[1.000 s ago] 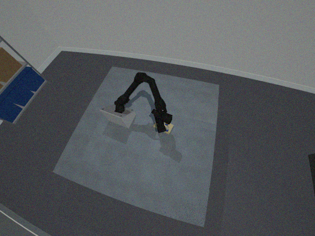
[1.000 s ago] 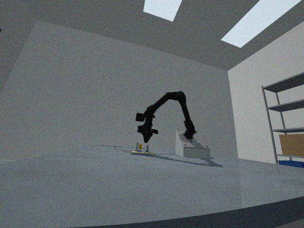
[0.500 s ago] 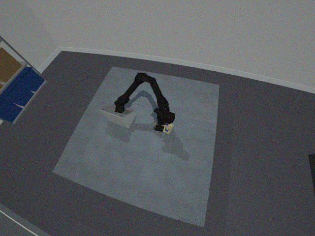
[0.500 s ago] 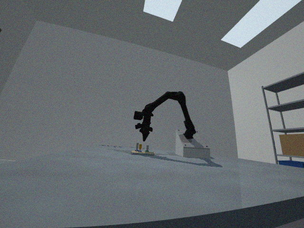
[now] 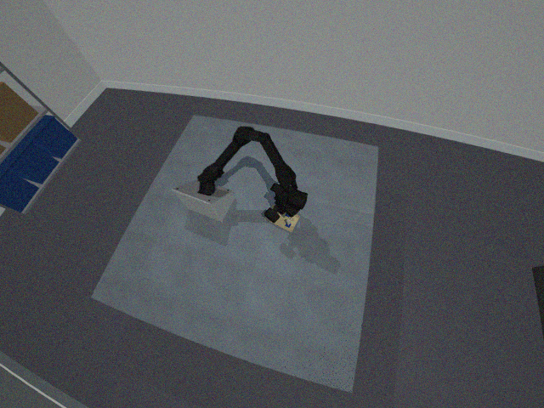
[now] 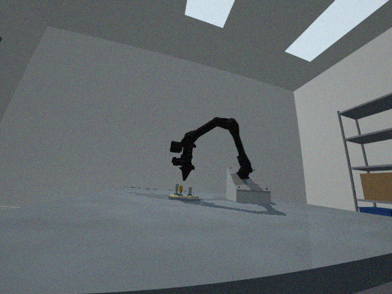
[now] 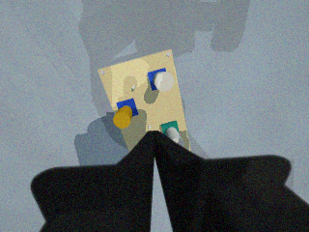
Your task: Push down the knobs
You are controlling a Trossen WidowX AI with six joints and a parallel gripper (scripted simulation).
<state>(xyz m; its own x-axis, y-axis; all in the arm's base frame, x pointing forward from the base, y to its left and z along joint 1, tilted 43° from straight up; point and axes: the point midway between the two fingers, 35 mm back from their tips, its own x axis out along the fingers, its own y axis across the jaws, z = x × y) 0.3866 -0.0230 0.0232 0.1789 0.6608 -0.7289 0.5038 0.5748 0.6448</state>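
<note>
My gripper tip is now 50 mm above the orange knob, 20 mm to the right of it and 20 mm short of it. Round my gripper tip: grey knob: 50 mm below, 40 mm behind, 10 mm to the right.
</note>
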